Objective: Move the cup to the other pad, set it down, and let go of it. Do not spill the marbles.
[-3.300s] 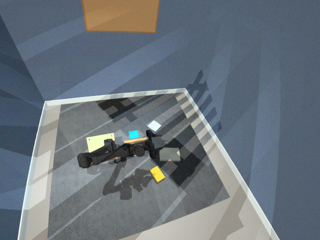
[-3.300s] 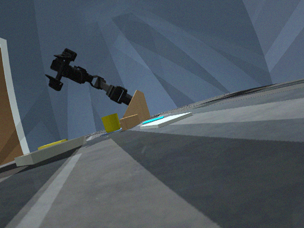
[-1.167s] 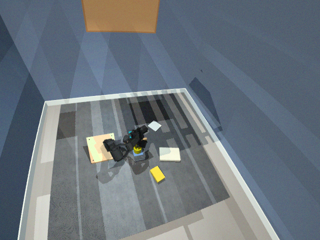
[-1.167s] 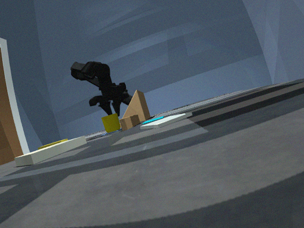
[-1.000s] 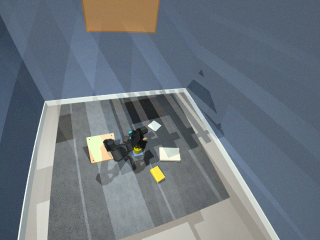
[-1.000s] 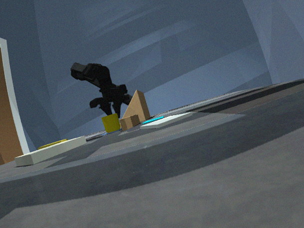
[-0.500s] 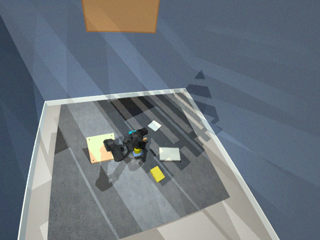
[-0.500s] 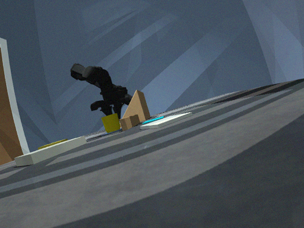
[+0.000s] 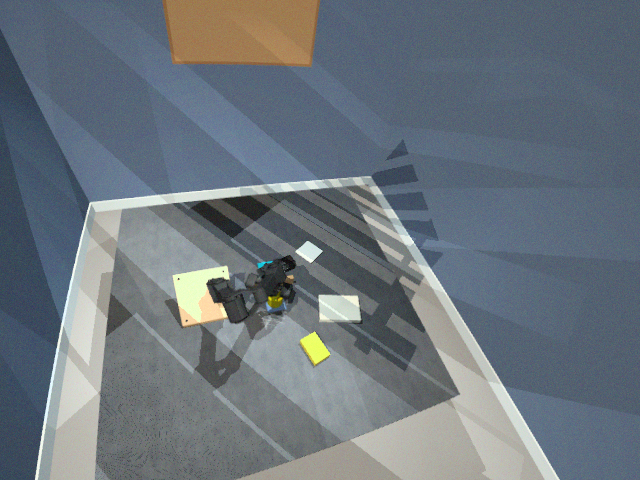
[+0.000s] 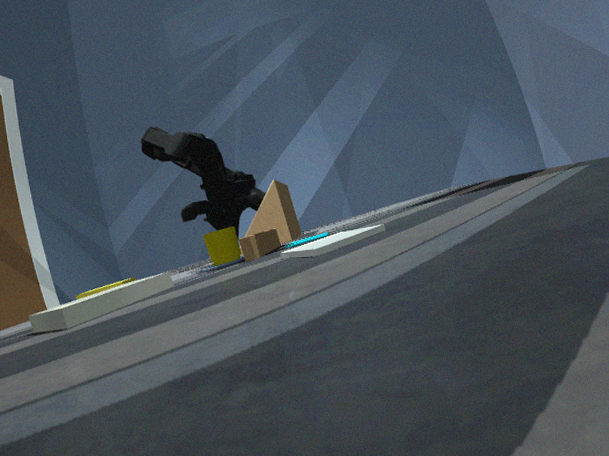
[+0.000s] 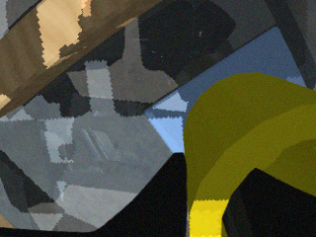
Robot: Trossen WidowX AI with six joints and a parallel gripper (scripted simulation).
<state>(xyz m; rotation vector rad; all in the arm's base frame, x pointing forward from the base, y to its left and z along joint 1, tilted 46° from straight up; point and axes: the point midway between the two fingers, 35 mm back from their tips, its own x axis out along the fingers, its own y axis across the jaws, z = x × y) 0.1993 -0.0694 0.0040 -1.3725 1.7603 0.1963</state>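
The pale blue pad is 50 mm below my gripper tip, 30 mm ahead of it and 20 mm to the right of it. From my gripper tip the other things lie so: yellow cup: 20 mm to the right, 20 mm ahead; then wooden bar: 70 mm to the left, 30 mm below, 30 mm ahead; then red marble: 40 mm ahead, 20 mm below, 10 mm to the right.
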